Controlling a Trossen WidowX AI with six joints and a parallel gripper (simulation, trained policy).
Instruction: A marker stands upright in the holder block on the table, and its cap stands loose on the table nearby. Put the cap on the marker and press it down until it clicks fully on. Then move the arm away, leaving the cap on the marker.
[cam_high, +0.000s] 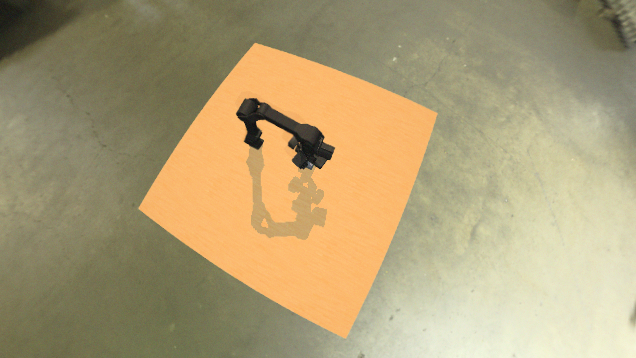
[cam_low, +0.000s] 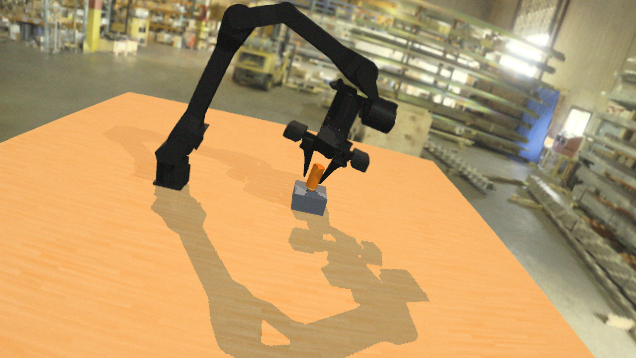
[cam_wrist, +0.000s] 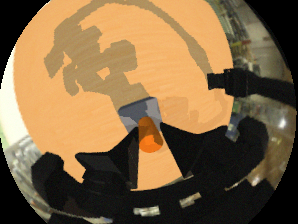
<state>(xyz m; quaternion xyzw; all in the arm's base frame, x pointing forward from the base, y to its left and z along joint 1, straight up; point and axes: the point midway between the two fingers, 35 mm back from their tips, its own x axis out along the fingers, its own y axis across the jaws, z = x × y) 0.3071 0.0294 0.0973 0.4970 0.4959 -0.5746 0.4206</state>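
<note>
Now: the orange marker 1 cm above my gripper tip. Round my gripper tip: grey holder block: 4 cm below; orange cap: 1 cm above.
</note>
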